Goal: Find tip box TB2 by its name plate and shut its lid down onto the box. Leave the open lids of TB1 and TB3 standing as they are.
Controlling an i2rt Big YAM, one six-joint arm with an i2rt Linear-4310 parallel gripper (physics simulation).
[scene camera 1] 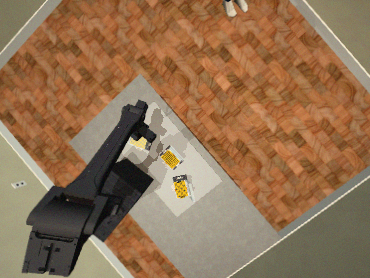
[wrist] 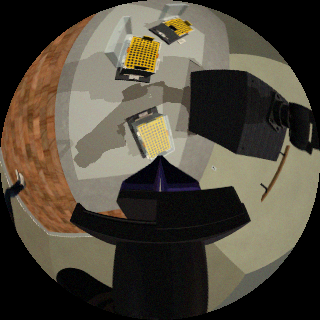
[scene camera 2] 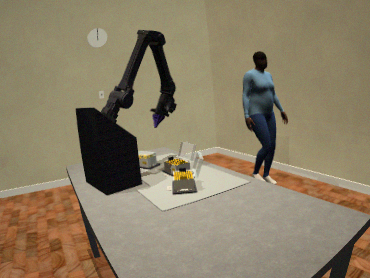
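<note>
Three tip boxes with yellow racks stand on the pale mat; their name plates are too small to read. The far box has its clear lid down over the rack. The middle box has its clear lid standing open. The near box also has its clear lid standing open. My gripper is shut and empty, well above the table near the far box. Its fingertips are hidden in scene camera 1.
A large black block stands beside the mat on the grey table. A person stands on the wooden floor beyond the table.
</note>
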